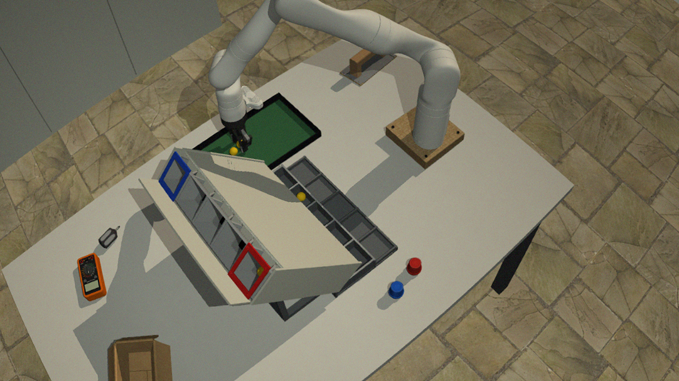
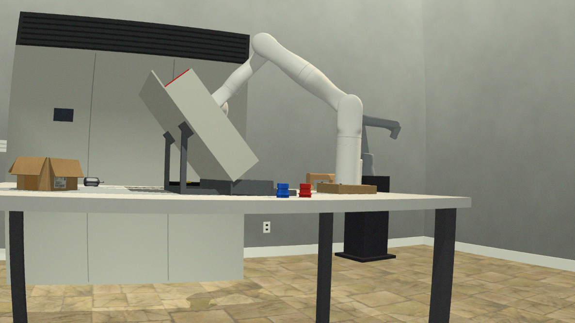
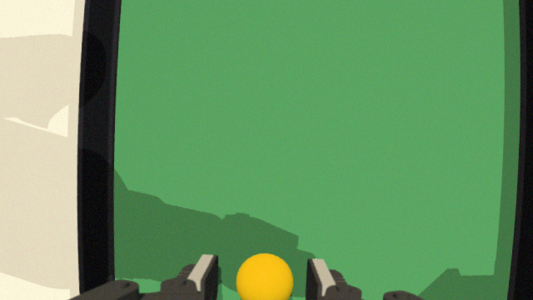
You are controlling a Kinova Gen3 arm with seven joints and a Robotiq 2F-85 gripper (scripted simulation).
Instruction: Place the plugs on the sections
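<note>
Now: the green marble tray 20 mm to the left of my hand, 20 mm below it and 10 mm behind it. From my hand the other things lie so: orange multimeter (600 mm ahead, 20 mm to the left, 10 mm below); then dark object (470 mm ahead, 40 mm to the right, 10 mm below); then beige cover (340 mm to the left, 180 mm above, 140 mm ahead).
</note>
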